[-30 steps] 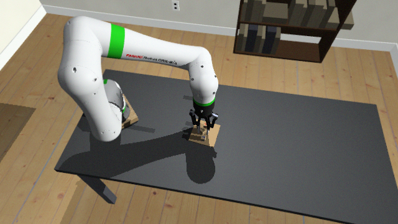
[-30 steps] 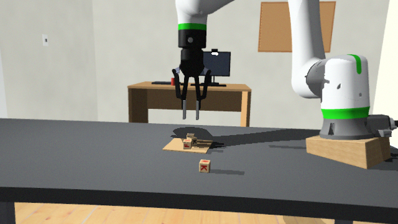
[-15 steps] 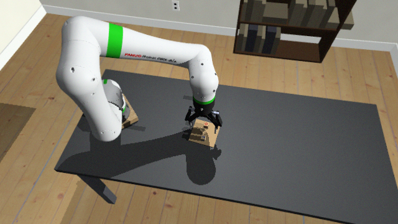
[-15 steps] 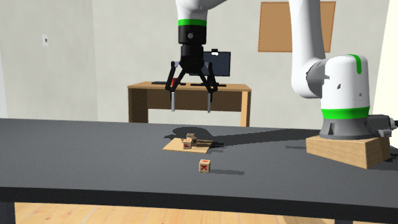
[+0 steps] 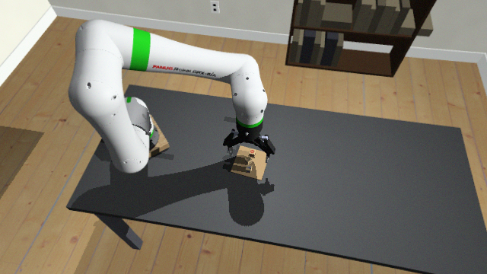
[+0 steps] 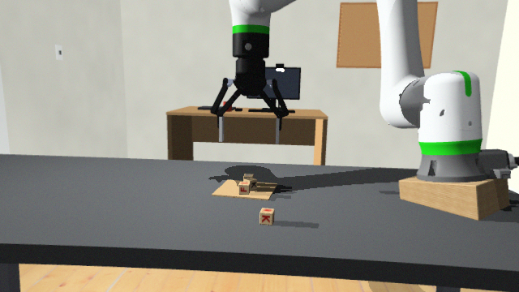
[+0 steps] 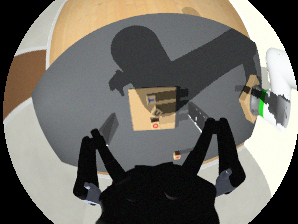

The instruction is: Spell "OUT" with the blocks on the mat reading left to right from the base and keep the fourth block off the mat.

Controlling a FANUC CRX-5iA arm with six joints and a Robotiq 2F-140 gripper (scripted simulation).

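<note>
Now: hand 10 mm past the tan mat, 40 mm to the right of it and 130 mm above it.
</note>
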